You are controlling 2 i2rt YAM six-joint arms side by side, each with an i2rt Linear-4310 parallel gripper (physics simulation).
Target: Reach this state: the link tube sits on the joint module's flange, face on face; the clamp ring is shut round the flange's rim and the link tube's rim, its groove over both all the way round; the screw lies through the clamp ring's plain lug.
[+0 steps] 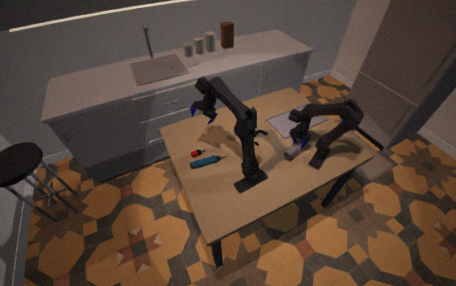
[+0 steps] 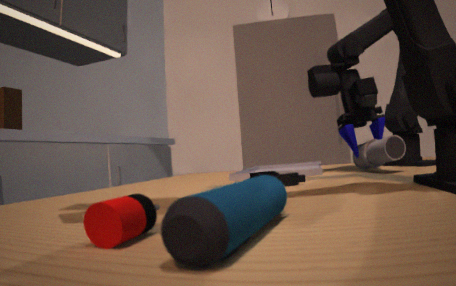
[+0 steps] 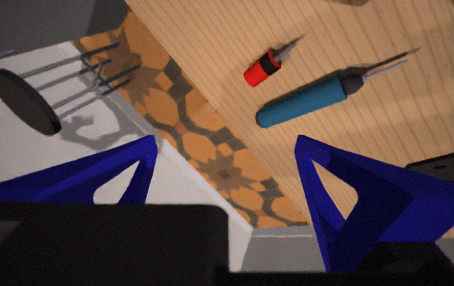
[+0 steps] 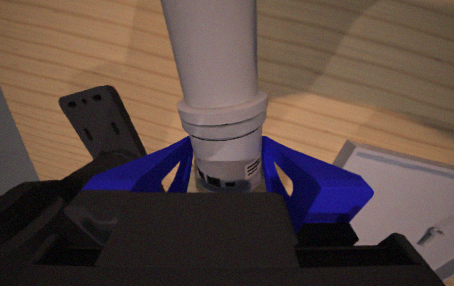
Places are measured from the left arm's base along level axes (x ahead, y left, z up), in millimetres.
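Pixels of known places: left gripper, fingertip midpoint: (image 1: 200, 120) (image 3: 226, 142); right gripper, fingertip midpoint: (image 1: 298, 145) (image 4: 226, 142); left arm's base, origin of the base link: (image 1: 251, 181); right arm's base, origin of the base link: (image 1: 319, 157) (image 2: 409, 164).
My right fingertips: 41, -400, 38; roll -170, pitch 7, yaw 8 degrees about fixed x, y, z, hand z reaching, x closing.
For each thing: its top centre in the pictures, then the offset to it from my right fingertips, as dx, dy, dz. "spot": a spot on its surface instead.
- white link tube, middle of its top: (image 4: 193, 9) (image 2: 382, 134) (image 1: 293, 147) -18, +75, +43
- joint module, middle of its top: (image 4: 217, 168) +0, +1, +39
- small screw, middle of its top: (image 4: 435, 243) +264, -93, -23
- black stubby driver, middle of its top: (image 2: 131, 194) (image 3: 268, 66) (image 1: 198, 150) +303, +568, -4
- blue driver, surface spot: (image 2: 225, 217) spot: +208, +652, -9
- tray, middle of its top: (image 4: 347, 282) (image 2: 283, 166) (image 1: 297, 119) +214, -207, -22
The white link tube (image 1: 293, 153) (image 2: 384, 150) (image 4: 215, 55) lies tilted close over the table, its rim against the flange of the joint module (image 4: 227, 154). A thin dark line runs between the rims. My right gripper (image 1: 301, 144) (image 2: 368, 145) (image 4: 226, 142) is shut on the joint module, just beyond the flange. The black clamp ring (image 1: 260, 133) (image 2: 280, 178) lies on the table between the arms, apart from the joint. A small screw (image 4: 431, 235) is in the pale tray (image 4: 350, 155). My left gripper (image 1: 202, 117) (image 3: 226, 142) is open and empty, high above the table's far left edge.
A red and black stubby driver (image 1: 196, 153) (image 2: 117, 221) (image 3: 261, 69) and a blue driver (image 1: 204, 162) (image 2: 225, 217) (image 3: 302, 102) lie on the table's left part. The tray (image 1: 282, 125) also shows near the table's back right. A stool (image 1: 20, 162) stands left of the table.
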